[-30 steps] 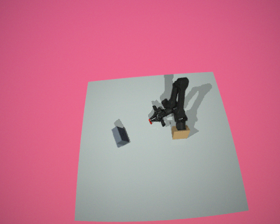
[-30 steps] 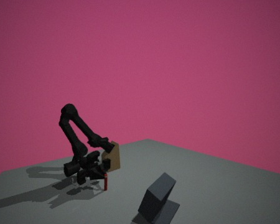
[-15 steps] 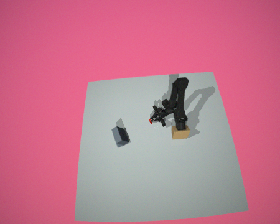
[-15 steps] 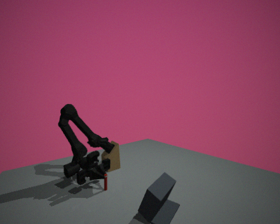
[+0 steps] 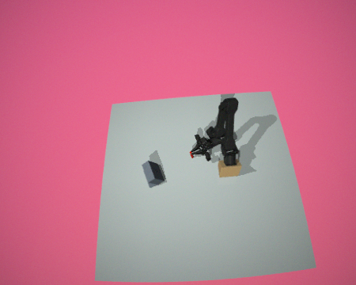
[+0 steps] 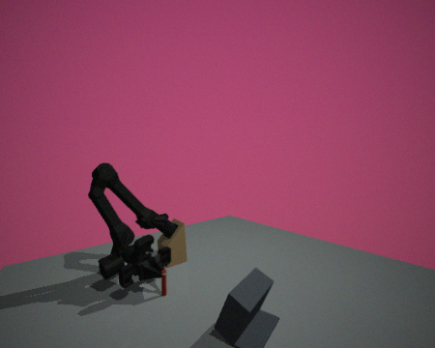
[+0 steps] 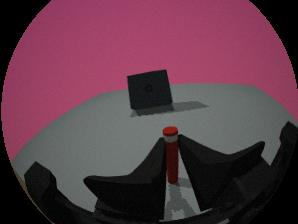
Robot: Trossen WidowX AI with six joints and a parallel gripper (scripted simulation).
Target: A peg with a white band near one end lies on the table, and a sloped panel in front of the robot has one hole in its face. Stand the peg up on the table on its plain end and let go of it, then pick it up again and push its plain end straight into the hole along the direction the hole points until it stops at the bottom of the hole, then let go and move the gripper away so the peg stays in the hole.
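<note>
The red peg is 10 mm below my gripper tip. The rest, counted from my gripper tip: grey sloped panel (250 mm ahead, 100 mm to the left, 10 mm below).
</note>
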